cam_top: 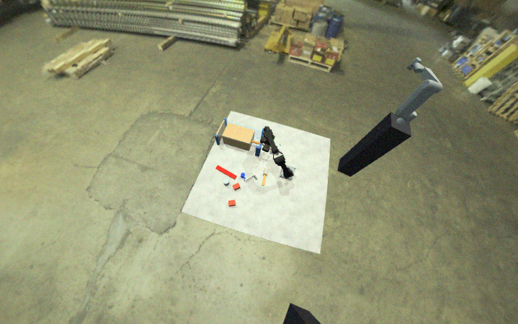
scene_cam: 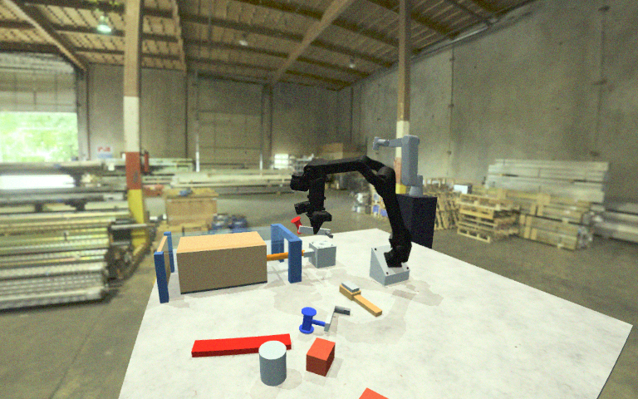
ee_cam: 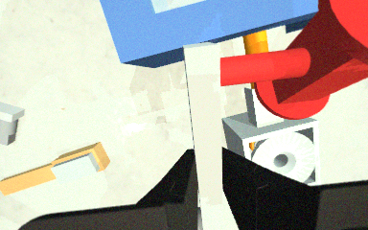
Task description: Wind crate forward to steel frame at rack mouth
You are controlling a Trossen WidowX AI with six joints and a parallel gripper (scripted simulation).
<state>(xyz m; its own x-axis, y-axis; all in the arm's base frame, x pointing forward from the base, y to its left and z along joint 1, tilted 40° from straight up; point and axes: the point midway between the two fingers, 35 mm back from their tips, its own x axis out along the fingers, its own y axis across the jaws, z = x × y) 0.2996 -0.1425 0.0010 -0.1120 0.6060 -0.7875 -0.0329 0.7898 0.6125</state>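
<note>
Now: the red knob 50 mm ahead of my gripper tip, 40 mm to the right of it and 20 mm above it. From my gripper tip the other things lie so: red-knobbed winch handle 10 mm to the right, 10 mm ahead, 10 mm above; then blue frame 90 mm ahead, 80 mm to the right, 70 mm below; then grey winch 140 mm below, 120 mm to the right, 80 mm behind.
</note>
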